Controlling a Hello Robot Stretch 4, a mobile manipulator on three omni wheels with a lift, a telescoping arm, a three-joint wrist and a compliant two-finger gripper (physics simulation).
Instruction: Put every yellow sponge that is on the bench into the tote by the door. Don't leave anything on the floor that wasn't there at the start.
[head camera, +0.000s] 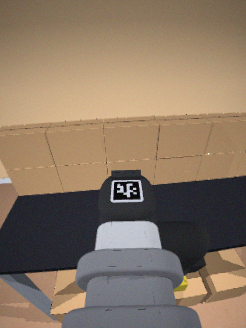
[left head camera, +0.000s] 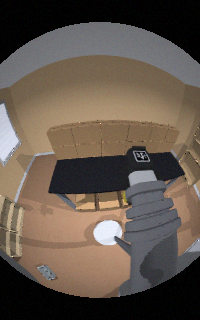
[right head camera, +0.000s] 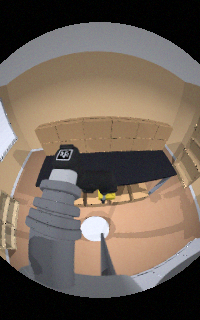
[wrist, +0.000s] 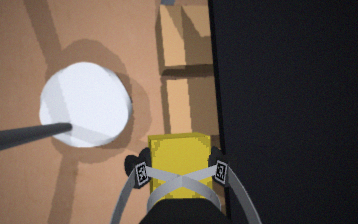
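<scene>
A yellow sponge (wrist: 180, 155) (head camera: 181, 284) (right head camera: 107, 193) is held between the two fingertips of my gripper (wrist: 180, 159), which is shut on it. In the wrist view the sponge and fingers hang over the front edge of the black bench (wrist: 290, 100) (head camera: 50, 225) (left head camera: 75, 172) (right head camera: 145, 167). In the head view the arm hides most of the gripper, and a yellow part shows beside it. A sliver of yellow (left head camera: 124, 198) shows beside the arm in the left head view. No other sponge shows on the visible bench top. The tote by the door cannot be made out for certain.
A white round object (wrist: 85, 105) (left head camera: 107, 232) (right head camera: 95, 228) stands on the floor in front of the bench. Open cardboard-coloured boxes (wrist: 187, 102) (left head camera: 86, 201) are under the bench. A small grey tray-like object (left head camera: 47, 272) lies on the floor at lower left. Shelves (left head camera: 11, 225) (right head camera: 9, 220) stand at left.
</scene>
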